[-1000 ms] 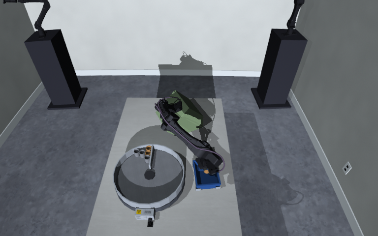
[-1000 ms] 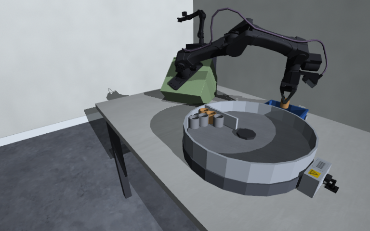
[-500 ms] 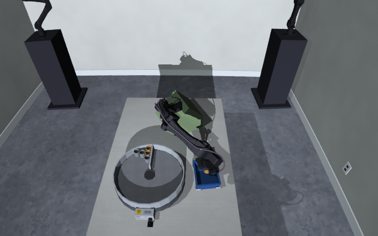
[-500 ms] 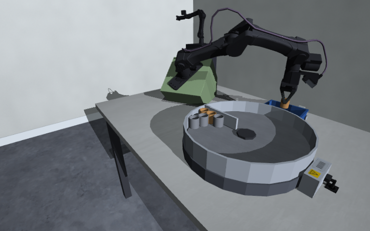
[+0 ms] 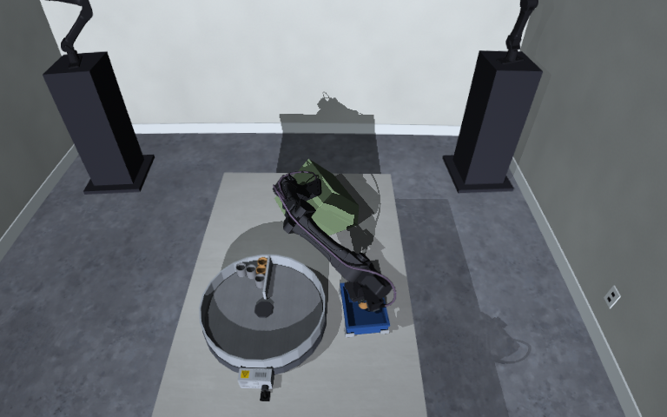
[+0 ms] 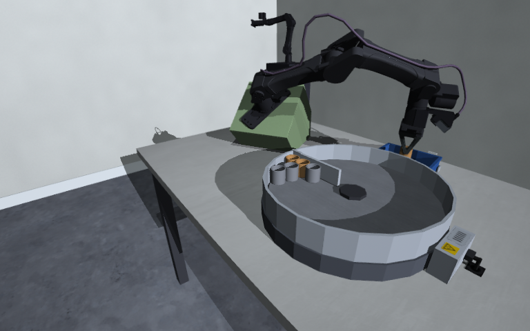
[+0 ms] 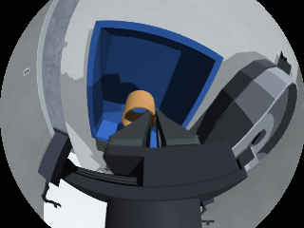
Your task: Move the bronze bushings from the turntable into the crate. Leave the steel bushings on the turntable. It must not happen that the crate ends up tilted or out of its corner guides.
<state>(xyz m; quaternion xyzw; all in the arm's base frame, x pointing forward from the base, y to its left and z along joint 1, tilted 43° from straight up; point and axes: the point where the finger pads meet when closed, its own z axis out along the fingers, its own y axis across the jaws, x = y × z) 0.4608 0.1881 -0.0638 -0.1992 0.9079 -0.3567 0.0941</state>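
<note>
Right now my hand is 40 mm above the blue crate and 20 mm to the right of it. Also, from my hand: turntable 330 mm to the right, 20 mm below, 10 mm ahead.
</note>
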